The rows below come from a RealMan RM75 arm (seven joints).
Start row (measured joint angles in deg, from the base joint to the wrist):
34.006 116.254 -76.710 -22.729 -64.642 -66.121 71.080
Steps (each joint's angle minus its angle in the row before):
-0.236 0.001 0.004 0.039 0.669 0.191 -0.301
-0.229 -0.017 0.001 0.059 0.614 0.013 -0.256
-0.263 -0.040 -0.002 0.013 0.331 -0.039 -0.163
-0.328 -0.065 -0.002 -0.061 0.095 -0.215 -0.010
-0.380 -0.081 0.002 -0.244 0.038 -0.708 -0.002
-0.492 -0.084 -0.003 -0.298 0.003 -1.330 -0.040
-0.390 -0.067 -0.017 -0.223 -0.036 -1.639 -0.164
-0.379 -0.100 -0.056 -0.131 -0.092 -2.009 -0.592
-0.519 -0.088 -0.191 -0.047 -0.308 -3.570 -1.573
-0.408 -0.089 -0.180 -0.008 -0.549 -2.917 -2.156
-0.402 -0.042 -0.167 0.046 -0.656 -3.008 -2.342
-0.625 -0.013 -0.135 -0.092 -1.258 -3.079 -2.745
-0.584 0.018 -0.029 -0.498 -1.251 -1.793 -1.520
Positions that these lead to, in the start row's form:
33.770 116.255 -76.706 -22.690 -63.973 -65.930 70.779
33.541 116.238 -76.705 -22.631 -63.359 -65.917 70.523
33.278 116.198 -76.707 -22.618 -63.028 -65.956 70.360
32.950 116.133 -76.709 -22.679 -62.933 -66.171 70.350
32.570 116.052 -76.707 -22.923 -62.895 -66.879 70.348
32.078 115.968 -76.710 -23.221 -62.892 -68.209 70.308
31.688 115.901 -76.727 -23.444 -62.928 -69.848 70.144
31.309 115.801 -76.783 -23.575 -63.020 -71.857 69.552
30.790 115.713 -76.974 -23.622 -63.328 -75.427 67.979
30.382 115.624 -77.154 -23.630 -63.877 -78.344 65.823
29.980 115.582 -77.321 -23.584 -64.533 -81.352 63.481
29.355 115.569 -77.456 -23.676 -65.791 -84.431 60.736
28.771 115.587 -77.485 -24.174 -67.042 -86.224 59.216

